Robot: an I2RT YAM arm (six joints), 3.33 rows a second.
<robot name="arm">
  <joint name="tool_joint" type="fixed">
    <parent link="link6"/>
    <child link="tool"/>
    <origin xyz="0 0 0" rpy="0 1.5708 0"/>
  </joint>
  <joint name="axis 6" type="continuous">
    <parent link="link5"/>
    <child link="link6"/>
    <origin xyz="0.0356 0 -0.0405" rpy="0 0 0"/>
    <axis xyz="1 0 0"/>
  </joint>
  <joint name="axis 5" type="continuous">
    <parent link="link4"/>
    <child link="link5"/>
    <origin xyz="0.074 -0.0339 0.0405" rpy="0 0 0"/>
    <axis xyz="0 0 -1"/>
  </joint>
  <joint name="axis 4" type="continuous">
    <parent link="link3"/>
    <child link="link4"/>
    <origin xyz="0.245 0.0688 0.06" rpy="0 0 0"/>
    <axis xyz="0 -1 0"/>
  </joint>
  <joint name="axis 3" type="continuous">
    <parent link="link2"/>
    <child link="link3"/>
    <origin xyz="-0.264 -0.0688 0" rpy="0 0 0"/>
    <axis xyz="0 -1 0"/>
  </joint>
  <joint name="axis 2" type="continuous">
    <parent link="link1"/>
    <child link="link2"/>
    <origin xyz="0.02 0.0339 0.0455" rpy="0 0 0"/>
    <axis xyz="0 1 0"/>
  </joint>
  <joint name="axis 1" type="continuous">
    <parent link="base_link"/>
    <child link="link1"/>
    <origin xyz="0 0 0.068" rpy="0 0 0"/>
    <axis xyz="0 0 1"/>
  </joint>
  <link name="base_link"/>
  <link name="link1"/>
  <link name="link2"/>
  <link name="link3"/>
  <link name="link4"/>
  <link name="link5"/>
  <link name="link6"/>
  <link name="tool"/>
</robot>
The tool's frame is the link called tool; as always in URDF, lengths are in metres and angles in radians. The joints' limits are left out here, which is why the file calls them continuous.
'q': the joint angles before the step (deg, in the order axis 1, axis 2, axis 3, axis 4, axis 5, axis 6). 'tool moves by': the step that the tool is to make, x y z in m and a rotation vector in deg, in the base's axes. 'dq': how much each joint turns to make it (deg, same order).
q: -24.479, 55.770, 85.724, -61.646, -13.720, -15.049
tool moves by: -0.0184, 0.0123, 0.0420, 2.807, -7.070, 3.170
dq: 0.213, 1.274, 10.853, -3.298, -5.214, 3.535
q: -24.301, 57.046, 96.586, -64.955, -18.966, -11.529
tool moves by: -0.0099, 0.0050, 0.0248, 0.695, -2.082, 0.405
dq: -0.065, 2.580, 8.742, -4.140, -1.044, 1.234
